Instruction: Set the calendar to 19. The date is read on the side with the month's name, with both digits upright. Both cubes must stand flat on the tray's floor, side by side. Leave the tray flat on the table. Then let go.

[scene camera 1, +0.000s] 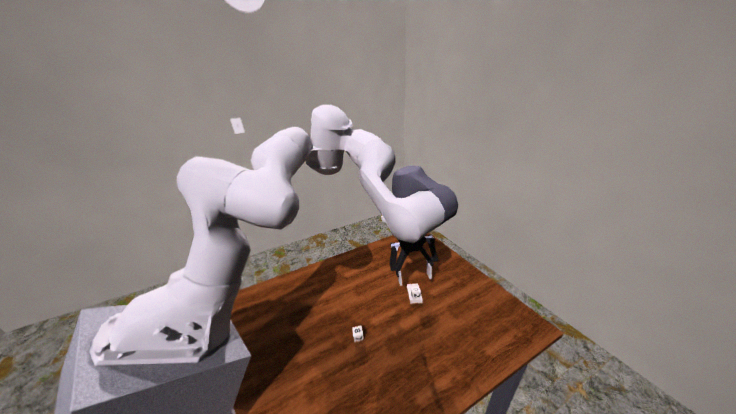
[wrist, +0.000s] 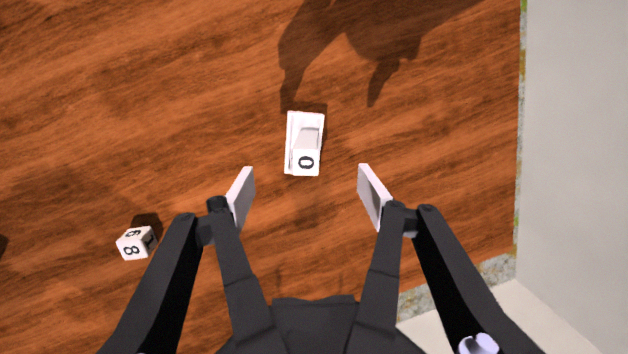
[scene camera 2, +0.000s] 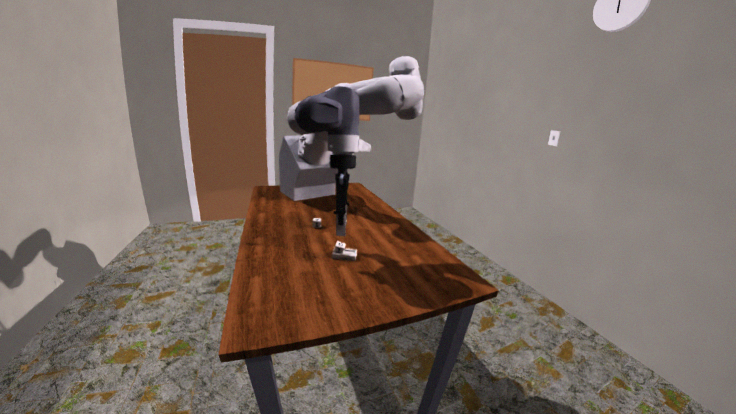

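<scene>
A small white tray (scene camera 1: 415,301) (scene camera 2: 349,256) (wrist: 305,114) lies on the table. One white cube (scene camera 1: 415,292) (scene camera 2: 340,245) (wrist: 306,162) is at one end of it, with a 0 on top. In scene camera 2 this cube looks slightly tilted; whether it is flat on the tray's floor I cannot tell. The other cube (scene camera 1: 357,333) (scene camera 2: 317,222) (wrist: 136,243) sits on the table, apart from the tray, showing 8, 1 and a 6 or 9. My gripper (scene camera 1: 414,276) (scene camera 2: 341,230) (wrist: 306,178) is open and empty, above the tray. The month's name is not readable.
The wooden table (scene camera 1: 463,329) (scene camera 2: 288,298) (wrist: 125,100) carries the tray and the loose cube. The loose cube is nearer the robot's base (scene camera 1: 164,381) (scene camera 2: 308,182) than the tray is. The table's edge shows at the right in the wrist view.
</scene>
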